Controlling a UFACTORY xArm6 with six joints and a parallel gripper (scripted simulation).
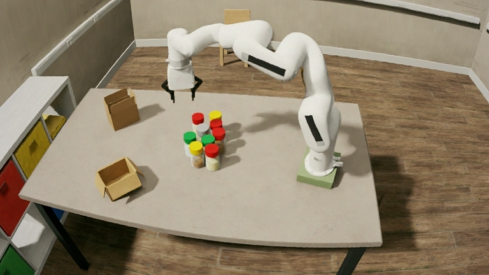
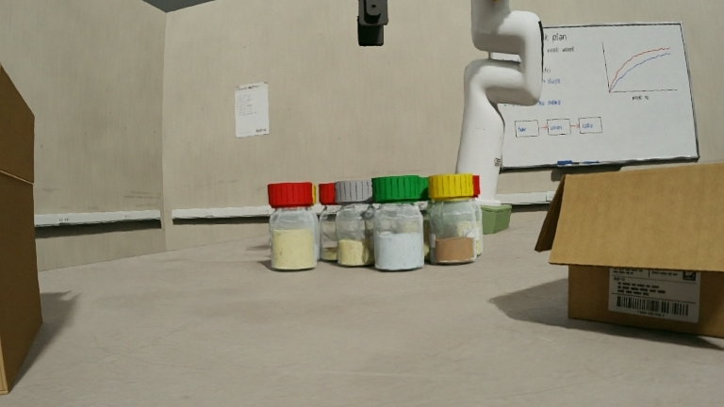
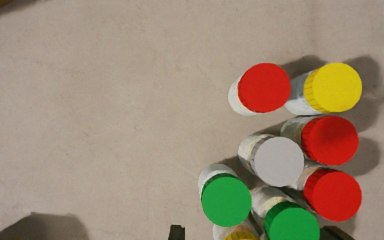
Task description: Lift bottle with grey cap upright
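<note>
Now: hand 24 cm above the grey-capped bottle, 5 cm to the left of it and 5 cm past it. The rest, counted from my hand: red-capped bottle (24 cm below, 10 cm behind, 9 cm to the right).
</note>
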